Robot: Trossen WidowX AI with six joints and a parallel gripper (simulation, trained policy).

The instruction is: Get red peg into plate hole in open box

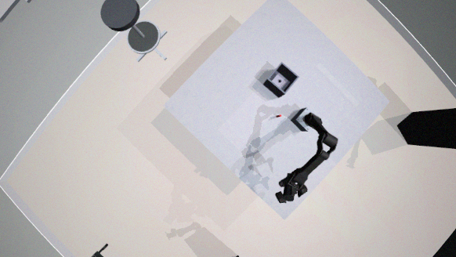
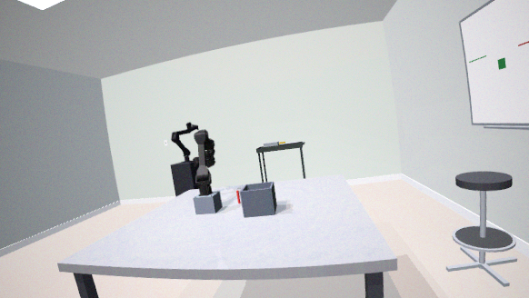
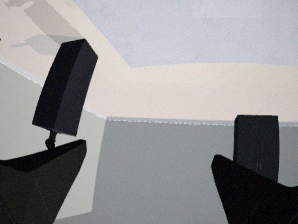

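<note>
The red peg is 460 mm ahead of my gripper tip, 290 mm to the right of it and 180 mm below it.
</note>
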